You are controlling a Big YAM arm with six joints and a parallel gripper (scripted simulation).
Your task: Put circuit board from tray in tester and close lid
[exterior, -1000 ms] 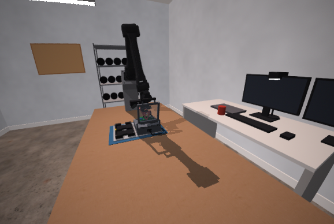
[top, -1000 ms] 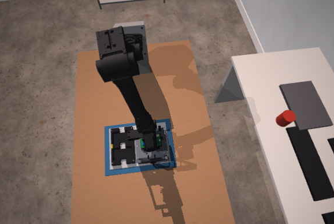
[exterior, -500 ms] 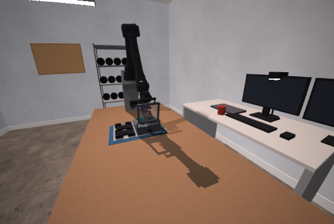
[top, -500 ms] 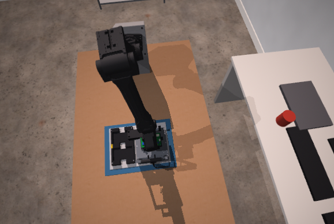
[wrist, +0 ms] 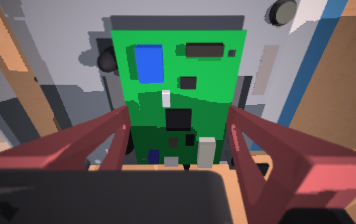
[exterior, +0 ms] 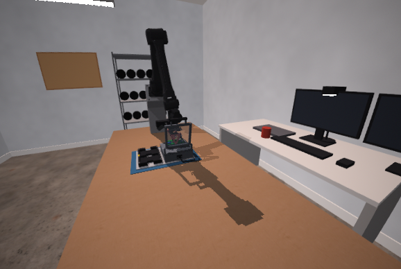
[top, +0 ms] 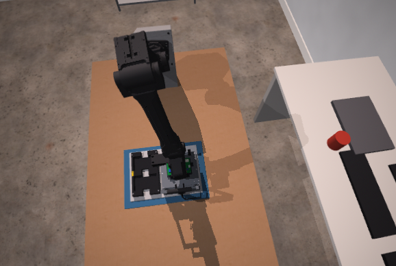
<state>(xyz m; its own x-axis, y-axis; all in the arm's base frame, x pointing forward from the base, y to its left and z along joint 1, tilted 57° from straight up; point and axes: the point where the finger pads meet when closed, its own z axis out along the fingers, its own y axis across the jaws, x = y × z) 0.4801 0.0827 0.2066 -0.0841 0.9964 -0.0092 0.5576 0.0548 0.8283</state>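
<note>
Right now the green circuit board is right at my hand. Also, from my hand: clear lid 120 mm ahead, 20 mm to the left, 90 mm above.
</note>
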